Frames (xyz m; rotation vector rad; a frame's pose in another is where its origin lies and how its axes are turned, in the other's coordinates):
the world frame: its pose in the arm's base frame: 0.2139 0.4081 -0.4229 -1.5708 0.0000 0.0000
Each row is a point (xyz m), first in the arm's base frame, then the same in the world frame.
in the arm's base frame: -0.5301 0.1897 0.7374
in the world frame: -0.7440 -1.1603 -0.2184
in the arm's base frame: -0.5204 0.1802 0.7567
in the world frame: -0.7343 -1.1796 -0.2279
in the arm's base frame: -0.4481 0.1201 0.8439
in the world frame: -0.6620 -1.2668 -0.2880
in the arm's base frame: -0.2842 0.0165 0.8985
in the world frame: -0.4981 -1.3214 -0.3916
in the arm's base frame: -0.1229 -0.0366 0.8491
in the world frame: -0.3368 -1.2720 -0.4447
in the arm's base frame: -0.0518 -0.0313 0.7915
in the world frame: -0.2657 -1.2144 -0.4394
